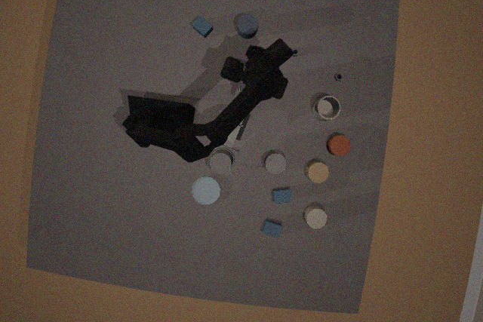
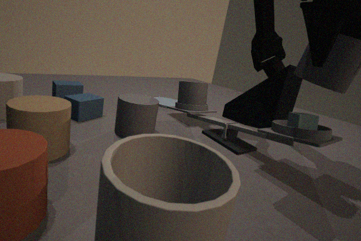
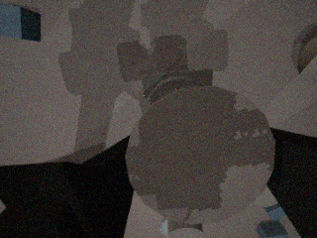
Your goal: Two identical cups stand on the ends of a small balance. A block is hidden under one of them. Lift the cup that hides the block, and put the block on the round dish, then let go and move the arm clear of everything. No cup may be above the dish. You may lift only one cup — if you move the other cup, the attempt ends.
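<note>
The teal block is 80 mm below my gripper tip and 10 mm to the right of it. The rest, counted from my gripper tip: orange cup: 320 mm ahead, 130 mm below, 120 mm to the right; blue-grey cylinder: 220 mm to the left, 130 mm below, 40 mm behind; small balance: 130 mm to the right, 130 mm below, 20 mm behind.
</note>
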